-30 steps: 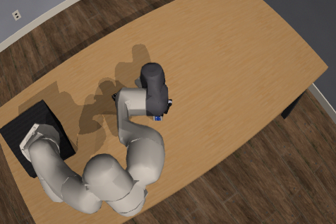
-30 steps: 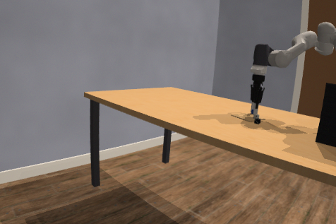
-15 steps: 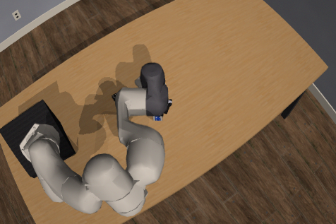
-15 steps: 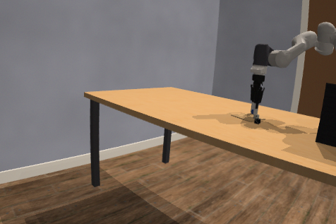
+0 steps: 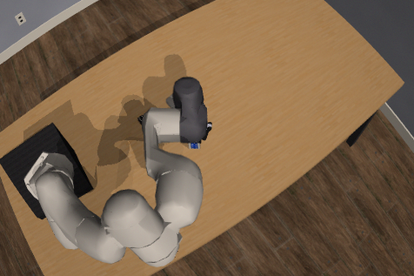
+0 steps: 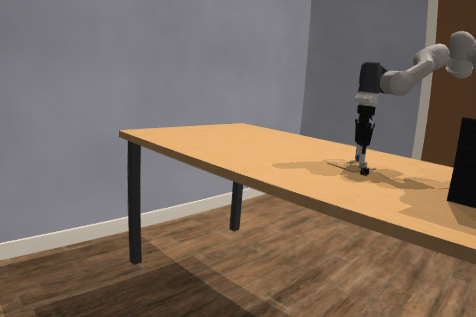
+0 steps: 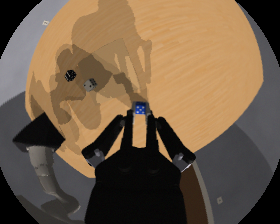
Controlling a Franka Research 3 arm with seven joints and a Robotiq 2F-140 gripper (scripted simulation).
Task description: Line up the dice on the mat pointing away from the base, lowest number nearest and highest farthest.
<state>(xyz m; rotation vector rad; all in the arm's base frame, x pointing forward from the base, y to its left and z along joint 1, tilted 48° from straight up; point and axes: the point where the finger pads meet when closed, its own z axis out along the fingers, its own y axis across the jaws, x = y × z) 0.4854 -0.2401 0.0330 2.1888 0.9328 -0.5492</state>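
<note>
Right now my hand is 1 cm past the thin tan mat, 13 cm to the right of it and 3 cm above it. Also, from my hand: white die: 6 cm behind, 13 cm to the left, 2 cm below; then black die: 9 cm behind, 21 cm to the left, 2 cm below; then blue die: 2 cm below.
</note>
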